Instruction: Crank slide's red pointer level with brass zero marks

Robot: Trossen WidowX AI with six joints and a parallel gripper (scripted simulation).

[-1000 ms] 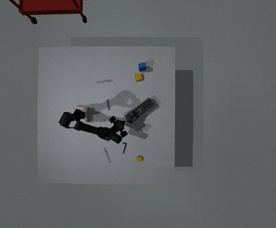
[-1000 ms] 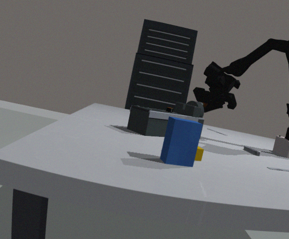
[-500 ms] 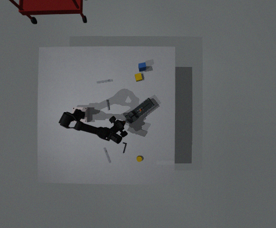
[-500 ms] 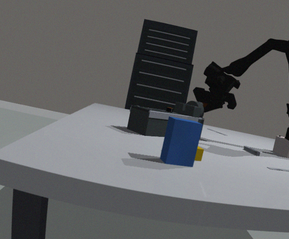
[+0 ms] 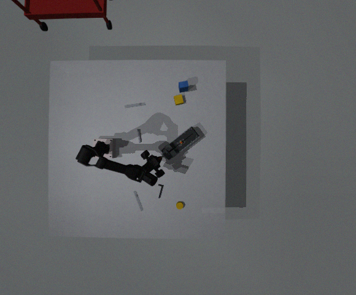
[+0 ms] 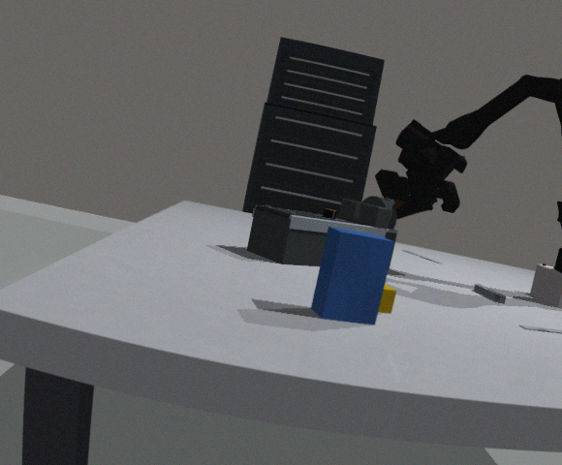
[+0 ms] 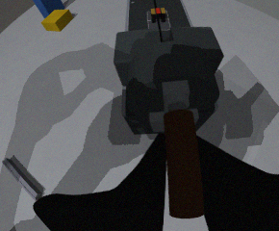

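Right now the brown crank handle is 20 mm above my gripper tip, 10 mm to the right of it and 10 mm behind it. Round my gripper tip: red pointer 120 mm to the left, 120 mm ahead, 10 mm below; then black hex key 230 mm to the right, 90 mm below, 20 mm ahead; then yellow block 420 mm to the left, 80 mm below, 60 mm ahead.
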